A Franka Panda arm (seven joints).
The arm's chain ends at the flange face. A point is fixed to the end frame.
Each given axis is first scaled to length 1.
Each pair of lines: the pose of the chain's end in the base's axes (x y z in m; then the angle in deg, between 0 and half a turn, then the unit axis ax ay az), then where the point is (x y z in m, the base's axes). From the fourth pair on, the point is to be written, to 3 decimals.
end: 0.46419, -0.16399, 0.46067, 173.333, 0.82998, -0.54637, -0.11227
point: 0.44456 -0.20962 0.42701
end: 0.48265, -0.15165, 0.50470, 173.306, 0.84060, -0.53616, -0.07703
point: 0.46651 -0.19904 0.47162
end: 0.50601, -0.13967, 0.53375, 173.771, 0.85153, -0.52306, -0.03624
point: 0.49409 -0.18869 0.50126
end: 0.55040, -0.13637, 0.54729, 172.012, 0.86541, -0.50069, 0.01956
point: 0.544 -0.188 0.518
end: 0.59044, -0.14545, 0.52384, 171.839, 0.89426, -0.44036, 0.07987
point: 0.594 -0.199 0.498
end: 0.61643, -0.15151, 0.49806, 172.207, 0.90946, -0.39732, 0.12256
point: 0.627 -0.206 0.475
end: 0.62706, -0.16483, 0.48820, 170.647, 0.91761, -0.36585, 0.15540
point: 0.642 -0.219 0.468
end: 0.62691, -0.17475, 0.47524, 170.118, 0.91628, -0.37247, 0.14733
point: 0.641 -0.230 0.455
